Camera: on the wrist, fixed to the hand. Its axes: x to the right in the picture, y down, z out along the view.
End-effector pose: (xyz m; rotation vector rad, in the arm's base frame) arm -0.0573 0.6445 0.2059 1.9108 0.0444 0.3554
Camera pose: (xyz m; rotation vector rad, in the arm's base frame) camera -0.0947 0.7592 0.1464 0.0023 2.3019 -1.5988
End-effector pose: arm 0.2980 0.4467 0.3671 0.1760 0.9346 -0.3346
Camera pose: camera 0.1791 0.3945 0.3320 1.3009 -0.2707 2.5435
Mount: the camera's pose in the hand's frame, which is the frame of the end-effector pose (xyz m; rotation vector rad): -0.0259 -0.0913 -0.0953 -0.0112 -0.0109 -3.0894
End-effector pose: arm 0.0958 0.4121 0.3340 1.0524 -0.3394 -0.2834
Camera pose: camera 0.1047 0.4552 0.2069 -0.4995 -1.4430 2.4881
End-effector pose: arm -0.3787 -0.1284 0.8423 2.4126 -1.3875 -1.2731
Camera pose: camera -0.2570 -0.0853 0.8802 -1.1862 -1.9535 0.1403
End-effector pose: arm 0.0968 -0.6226 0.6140 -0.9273 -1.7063 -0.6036
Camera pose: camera 0.0787 -0.7555 0.6243 -1.9143 1.1130 1.4587
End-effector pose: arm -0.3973 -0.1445 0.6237 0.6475 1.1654 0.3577
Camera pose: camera -0.5013 -0.2025 0.5611 -1.4961 0.8701 -2.1542
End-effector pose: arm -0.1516 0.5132 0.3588 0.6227 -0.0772 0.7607
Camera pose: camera -0.1243 0.4992 0.2278 0.1092 0.7460 -2.2180
